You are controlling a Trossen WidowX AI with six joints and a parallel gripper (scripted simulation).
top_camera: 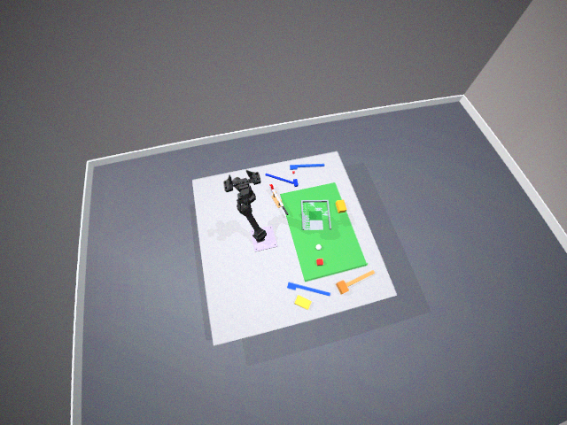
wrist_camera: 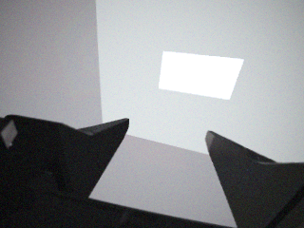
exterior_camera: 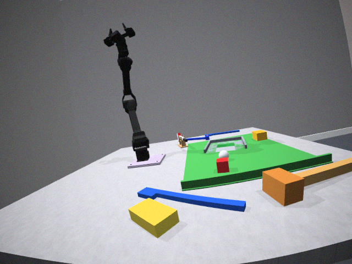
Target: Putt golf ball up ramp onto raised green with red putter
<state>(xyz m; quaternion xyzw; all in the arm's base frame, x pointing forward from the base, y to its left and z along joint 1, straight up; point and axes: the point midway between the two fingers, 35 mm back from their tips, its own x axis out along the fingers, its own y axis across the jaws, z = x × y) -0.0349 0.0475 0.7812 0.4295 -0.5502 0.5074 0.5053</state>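
Right now my gripper tip is 27 cm short of the red putter, 19 cm to the right of it and 77 cm above it. The rest, counted from my gripper tip: white golf ball: 42 cm ahead, 27 cm to the right, 80 cm below; red cube: 39 cm ahead, 38 cm to the right, 81 cm below; tan stand: 27 cm ahead, 21 cm to the left, 79 cm below.
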